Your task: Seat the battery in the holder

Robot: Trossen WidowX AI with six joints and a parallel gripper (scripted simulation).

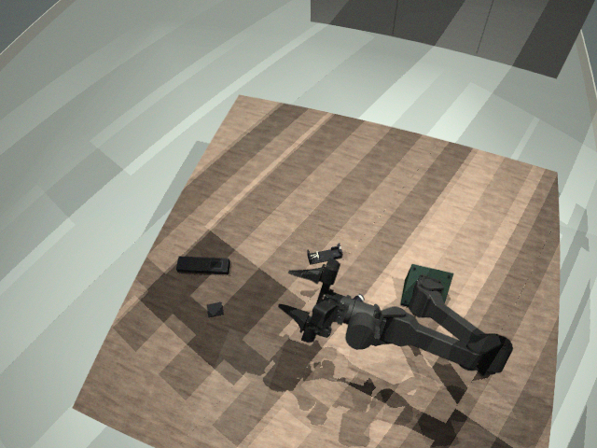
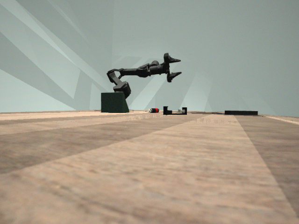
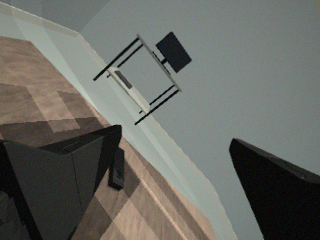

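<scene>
Right now the battery is 15 cm behind my gripper tip, 13 cm to the right of it and 28 cm below it. From my gripper tip the other things lie so: small dark square (22 cm ahead, 1 cm to the left, 29 cm below); flat black bar (32 cm ahead, 10 cm to the right, 28 cm below).
</scene>
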